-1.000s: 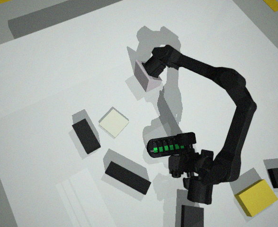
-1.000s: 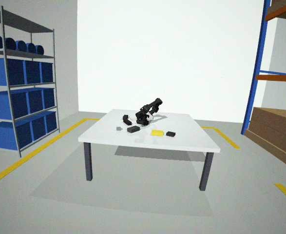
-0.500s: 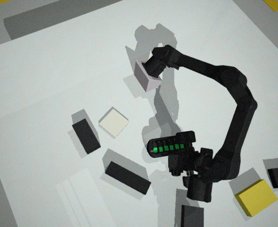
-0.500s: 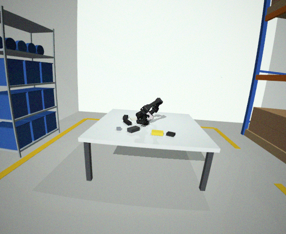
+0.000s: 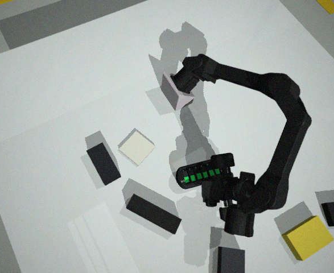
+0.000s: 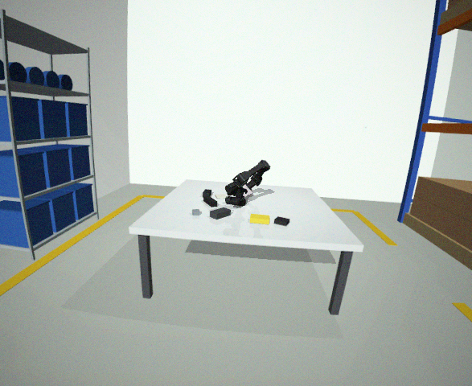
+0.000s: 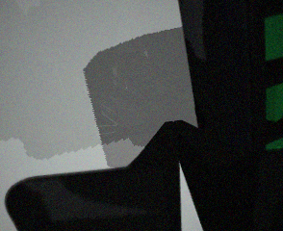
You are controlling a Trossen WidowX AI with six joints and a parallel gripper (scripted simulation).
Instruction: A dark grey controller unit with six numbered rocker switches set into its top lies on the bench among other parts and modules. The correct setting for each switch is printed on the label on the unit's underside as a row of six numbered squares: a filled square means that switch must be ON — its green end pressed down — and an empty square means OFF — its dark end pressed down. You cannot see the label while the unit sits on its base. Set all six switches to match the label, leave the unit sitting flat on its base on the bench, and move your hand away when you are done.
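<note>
My gripper tip is now 22 cm to the left of the long dark block and 1 cm below it. The rest, counted from my gripper tip: yellow block (25 cm ahead, 17 cm to the left, 1 cm above); then cream tile (21 cm behind, 19 cm to the right).
</note>
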